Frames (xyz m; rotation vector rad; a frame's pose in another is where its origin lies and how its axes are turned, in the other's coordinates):
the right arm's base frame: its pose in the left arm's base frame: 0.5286 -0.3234 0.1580 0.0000 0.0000 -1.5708
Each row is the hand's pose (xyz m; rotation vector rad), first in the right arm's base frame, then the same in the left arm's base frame.
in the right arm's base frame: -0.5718 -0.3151 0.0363 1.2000 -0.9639 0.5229
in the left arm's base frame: 0.2135 0.2484 0.1943 0.1693 -1.5521 -0.7287
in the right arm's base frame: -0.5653 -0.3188 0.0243 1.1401 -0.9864 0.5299
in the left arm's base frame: 0.2098 0.2419 0.1823 0.1102 -1.5252 -0.7353
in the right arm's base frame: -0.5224 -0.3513 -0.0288 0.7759 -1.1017 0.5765
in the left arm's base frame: 0.1773 0.1990 0.1292 -0.2332 -1.3438 -0.7529
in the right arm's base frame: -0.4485 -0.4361 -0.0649 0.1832 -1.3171 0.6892
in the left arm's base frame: 0.0925 0.1251 0.0931 -0.7997 -1.0581 -0.6503
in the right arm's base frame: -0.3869 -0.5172 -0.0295 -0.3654 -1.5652 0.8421
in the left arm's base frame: 0.0114 0.0635 0.1285 -1.3234 -0.8224 -0.3951
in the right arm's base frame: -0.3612 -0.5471 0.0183 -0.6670 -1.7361 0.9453
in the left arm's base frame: -0.0185 0.0378 0.1763 -1.6097 -0.7161 -0.1812
